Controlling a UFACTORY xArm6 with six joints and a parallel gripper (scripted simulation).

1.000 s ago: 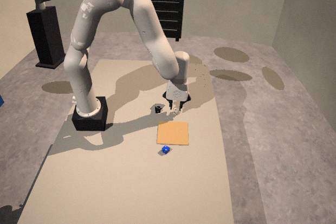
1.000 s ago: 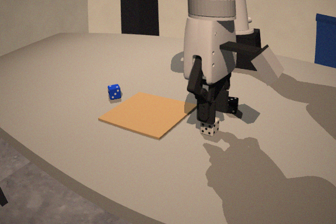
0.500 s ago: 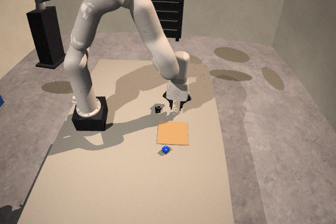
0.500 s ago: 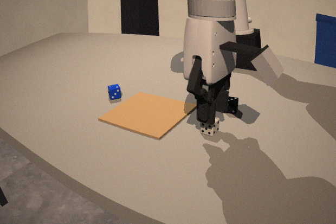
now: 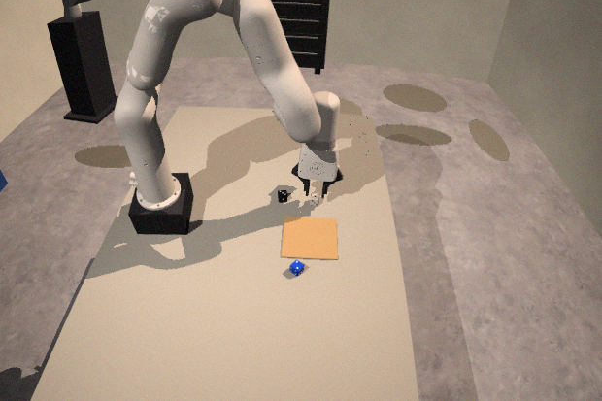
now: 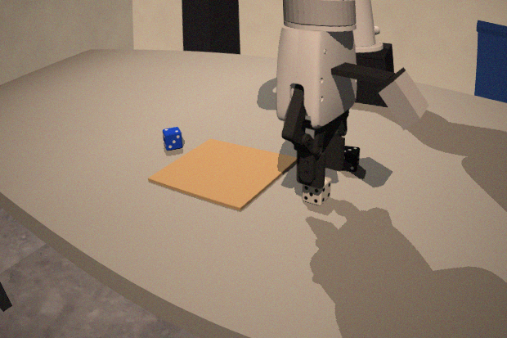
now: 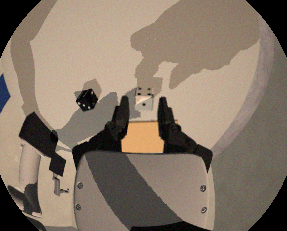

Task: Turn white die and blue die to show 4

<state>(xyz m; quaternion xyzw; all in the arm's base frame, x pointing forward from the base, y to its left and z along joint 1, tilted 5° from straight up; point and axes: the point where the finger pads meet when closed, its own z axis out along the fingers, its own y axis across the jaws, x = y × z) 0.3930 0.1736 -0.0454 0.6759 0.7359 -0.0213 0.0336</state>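
Now: the white die 4 cm below my hand. Also, from my hand: blue die 25 cm to the right, 4 cm below, 1 cm ahead; then orange mat 14 cm to the right, 5 cm below, 1 cm ahead; then black die 9 cm behind, 4 cm below, 1 cm to the right.
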